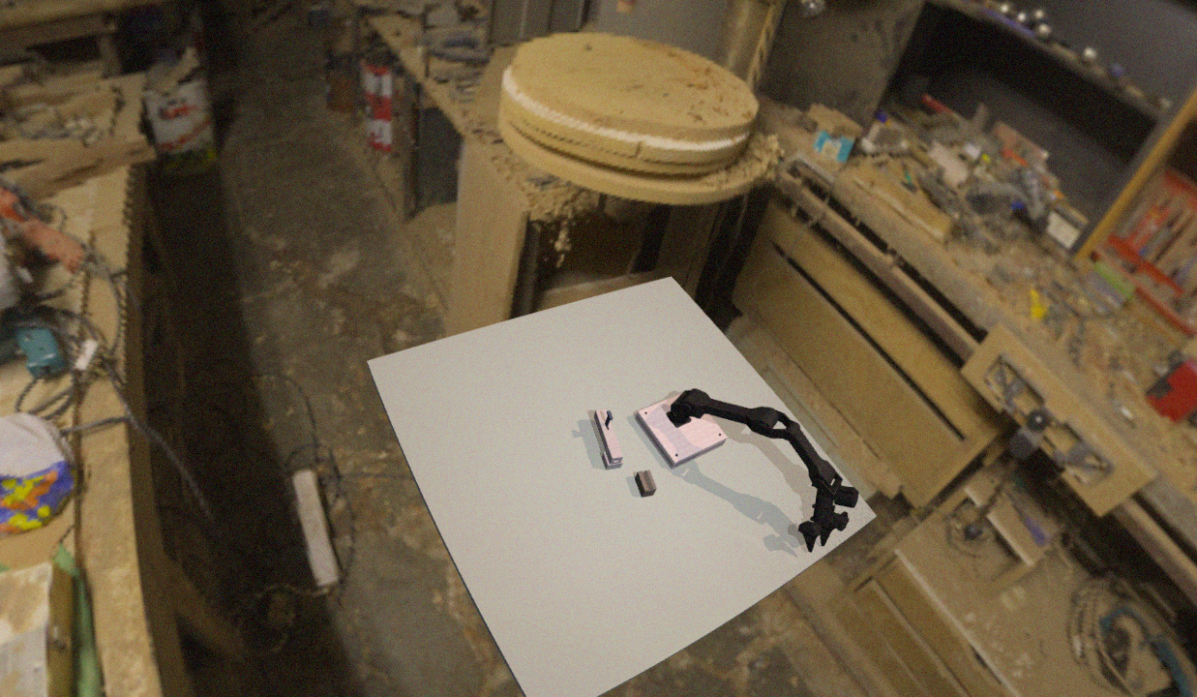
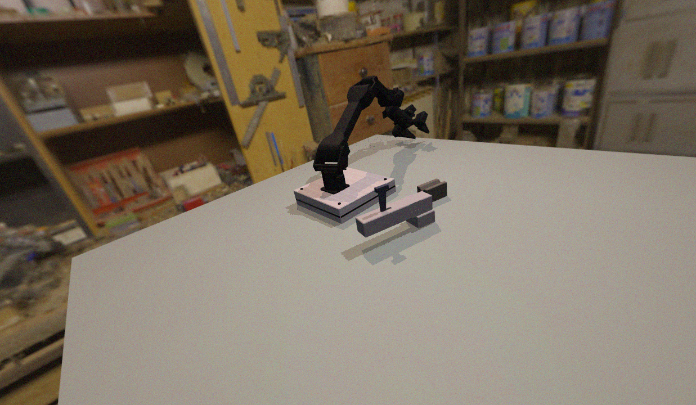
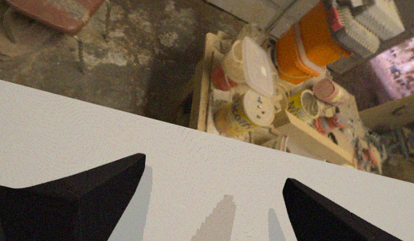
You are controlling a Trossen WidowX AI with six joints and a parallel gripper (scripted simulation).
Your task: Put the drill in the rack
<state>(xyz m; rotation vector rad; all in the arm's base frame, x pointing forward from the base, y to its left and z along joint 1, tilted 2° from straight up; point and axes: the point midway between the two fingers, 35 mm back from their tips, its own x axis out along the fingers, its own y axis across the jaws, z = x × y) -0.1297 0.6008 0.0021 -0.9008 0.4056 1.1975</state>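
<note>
The dark key is 69 cm to the right of my gripper tip, 37 cm ahead of it and 7 cm above it. From my gripper tip the other things lie so: housing block 65 cm to the right, 38 cm ahead, 2 cm above; then dark rack 47 cm to the right, 35 cm ahead; then drill 64 cm to the right, 38 cm ahead, 3 cm above.
</note>
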